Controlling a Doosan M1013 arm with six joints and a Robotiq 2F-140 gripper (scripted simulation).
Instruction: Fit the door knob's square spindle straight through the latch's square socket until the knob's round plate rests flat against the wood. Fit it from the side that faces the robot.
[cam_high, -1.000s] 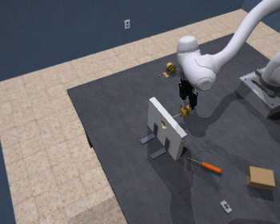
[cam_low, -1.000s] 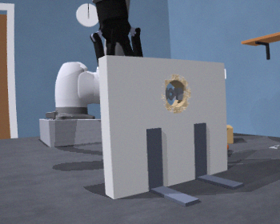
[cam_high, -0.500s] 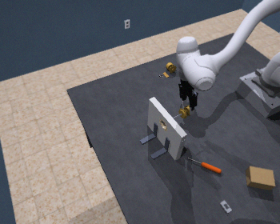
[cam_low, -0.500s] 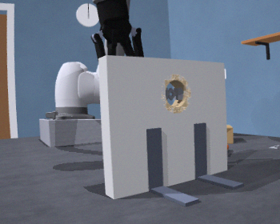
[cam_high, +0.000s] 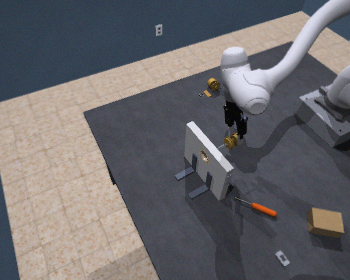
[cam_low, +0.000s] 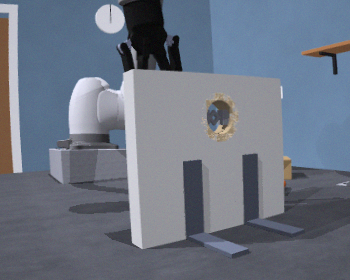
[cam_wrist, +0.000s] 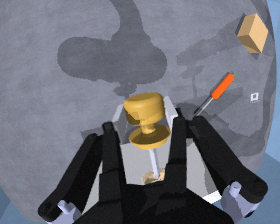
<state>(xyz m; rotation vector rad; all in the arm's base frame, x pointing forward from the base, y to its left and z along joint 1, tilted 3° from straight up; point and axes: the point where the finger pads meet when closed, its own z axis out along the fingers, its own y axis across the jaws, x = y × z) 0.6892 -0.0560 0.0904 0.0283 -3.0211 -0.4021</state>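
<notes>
My hand is 160 mm short of the white wooden panel, 10 mm to the right of it and 60 mm above it. Round my hand: brass piece 200 mm behind, 480 mm to the right, 210 mm below; then orange-handled screwdriver 60 mm ahead, 260 mm to the left, 200 mm below; then cardboard box 150 mm behind, 480 mm to the left, 180 mm below.
</notes>
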